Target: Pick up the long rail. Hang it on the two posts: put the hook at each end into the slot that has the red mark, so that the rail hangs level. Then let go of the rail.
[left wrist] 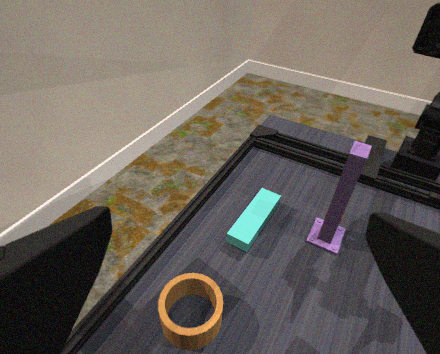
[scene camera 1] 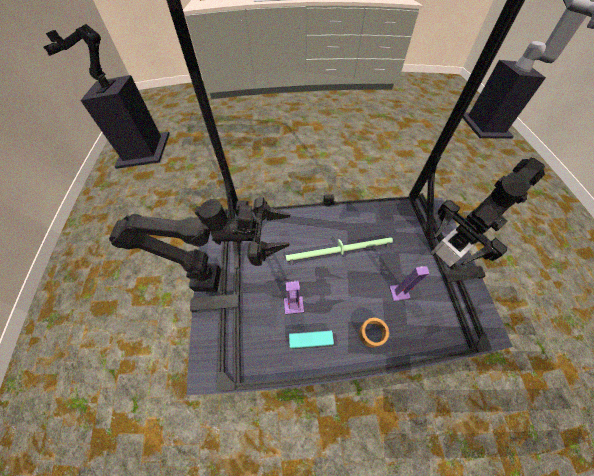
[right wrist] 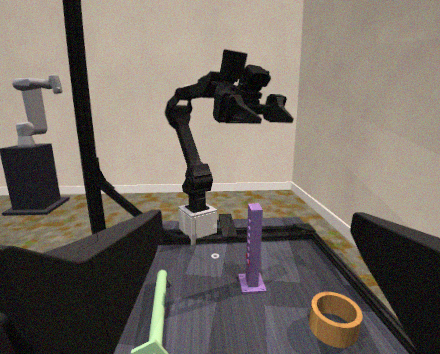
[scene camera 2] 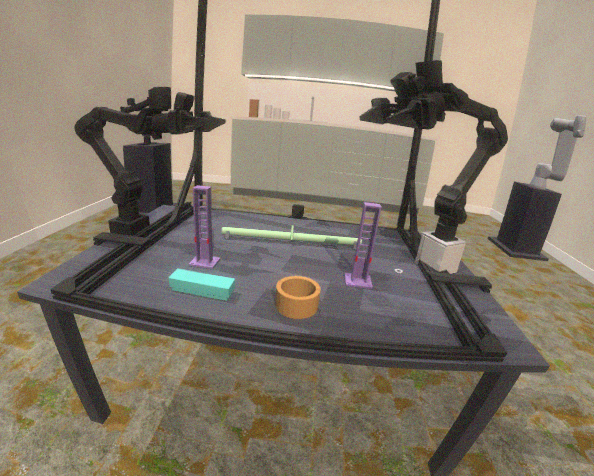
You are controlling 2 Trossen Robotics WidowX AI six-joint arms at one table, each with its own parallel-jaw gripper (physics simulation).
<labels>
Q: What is my left gripper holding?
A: Nothing.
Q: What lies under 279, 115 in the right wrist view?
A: My left gripper.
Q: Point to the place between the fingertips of my right gripper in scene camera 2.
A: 218, 121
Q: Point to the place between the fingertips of my left gripper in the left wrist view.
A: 240, 221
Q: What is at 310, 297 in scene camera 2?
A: An orange ring.
</labels>
